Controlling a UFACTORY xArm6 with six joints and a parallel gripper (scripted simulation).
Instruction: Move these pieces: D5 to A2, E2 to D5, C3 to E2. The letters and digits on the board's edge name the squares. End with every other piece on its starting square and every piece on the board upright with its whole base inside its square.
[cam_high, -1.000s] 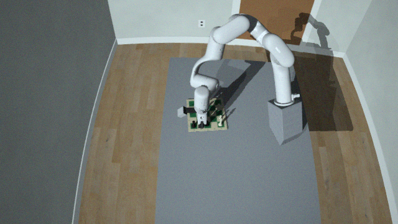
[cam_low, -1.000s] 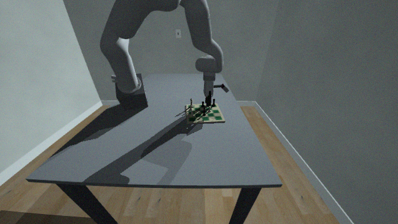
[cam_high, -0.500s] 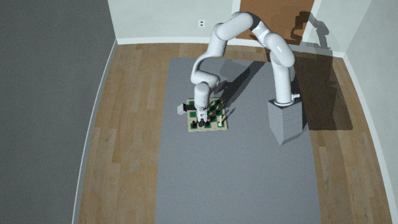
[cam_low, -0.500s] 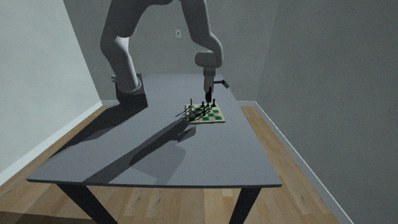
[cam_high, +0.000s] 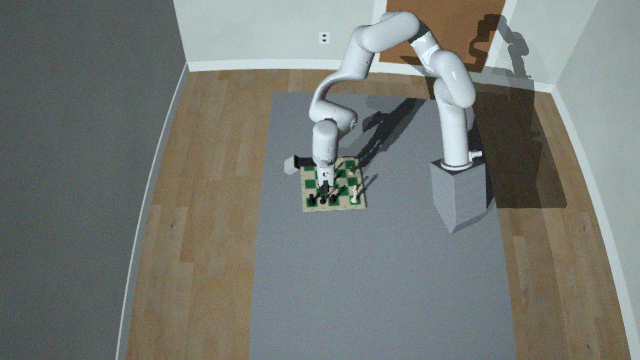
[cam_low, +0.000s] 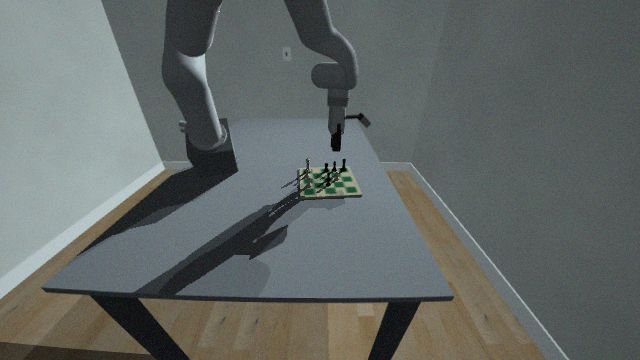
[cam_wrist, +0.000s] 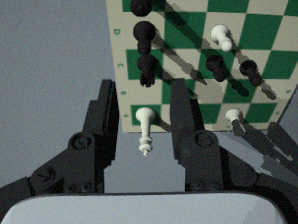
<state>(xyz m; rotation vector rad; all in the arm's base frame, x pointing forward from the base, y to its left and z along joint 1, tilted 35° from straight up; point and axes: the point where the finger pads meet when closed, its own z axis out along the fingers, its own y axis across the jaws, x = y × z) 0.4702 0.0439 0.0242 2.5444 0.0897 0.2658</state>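
The chessboard is 4 cm behind my hand, 8 cm to the right of it and 12 cm below it.
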